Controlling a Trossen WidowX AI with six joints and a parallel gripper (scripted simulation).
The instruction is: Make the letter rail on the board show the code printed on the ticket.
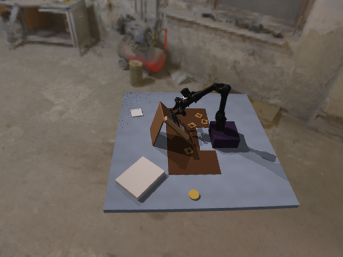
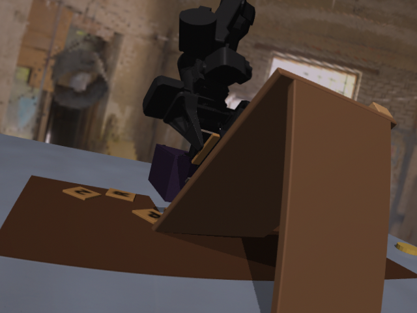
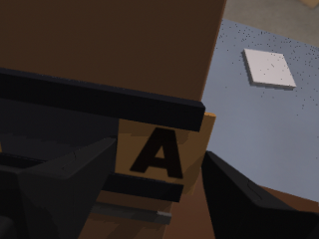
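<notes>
My gripper tip is 8 cm past the white ticket, 10 cm to the right of it and 8 cm above it. From my gripper tip the other things lie so: yellow disc: 12 cm behind, 67 cm to the left, 15 cm below; brown mat: 18 cm behind, 13 cm to the left, 16 cm below.
</notes>
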